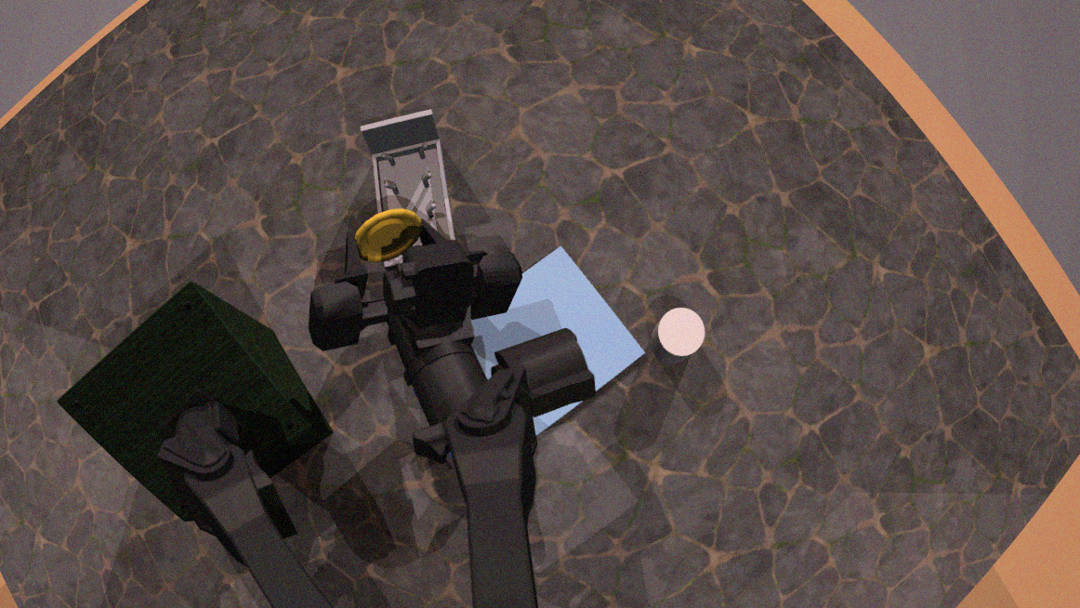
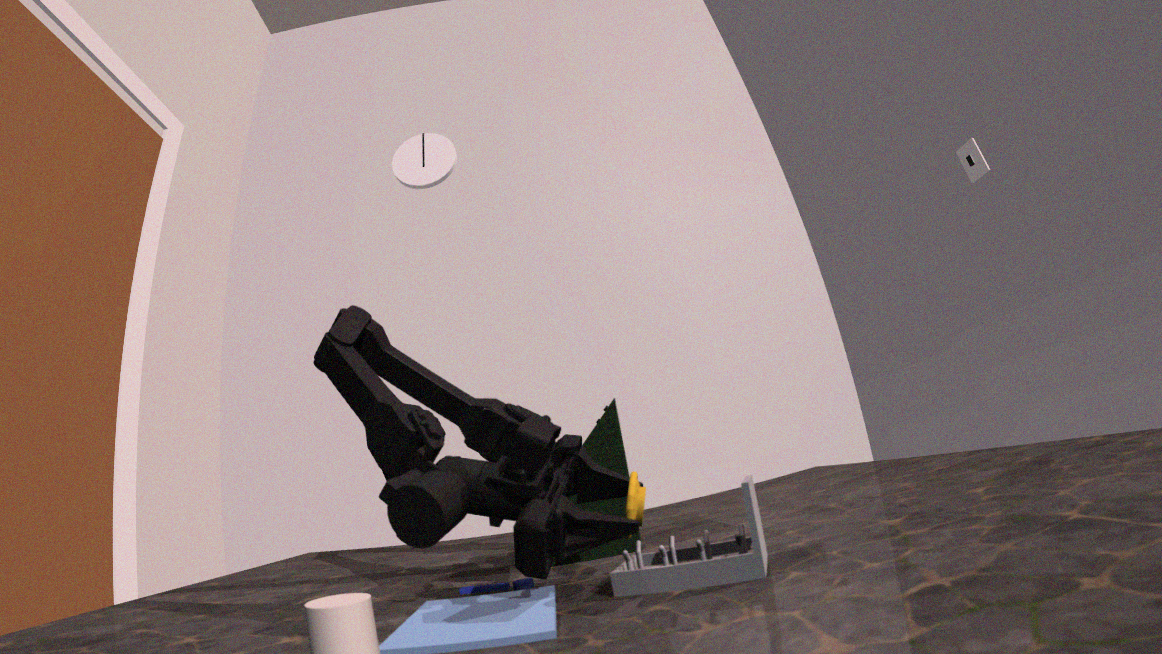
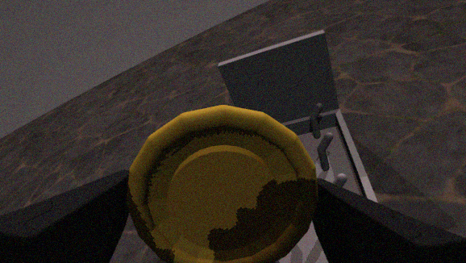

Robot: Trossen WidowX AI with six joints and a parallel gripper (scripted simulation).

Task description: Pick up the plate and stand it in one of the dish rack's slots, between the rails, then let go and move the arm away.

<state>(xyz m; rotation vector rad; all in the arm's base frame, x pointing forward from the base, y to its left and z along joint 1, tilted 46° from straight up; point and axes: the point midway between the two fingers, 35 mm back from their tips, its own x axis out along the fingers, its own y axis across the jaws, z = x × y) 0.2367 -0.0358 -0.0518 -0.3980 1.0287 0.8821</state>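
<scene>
Right now the dish rack is 5 cm below my gripper tip, 4 cm ahead of it and 3 cm to the left of it. The rest, counted from my gripper tip: yellow plate: 1 cm to the right; light blue mat: 16 cm to the right, 7 cm below, 4 cm ahead; blue spoon: 15 cm to the right, 7 cm below, 7 cm behind.
</scene>
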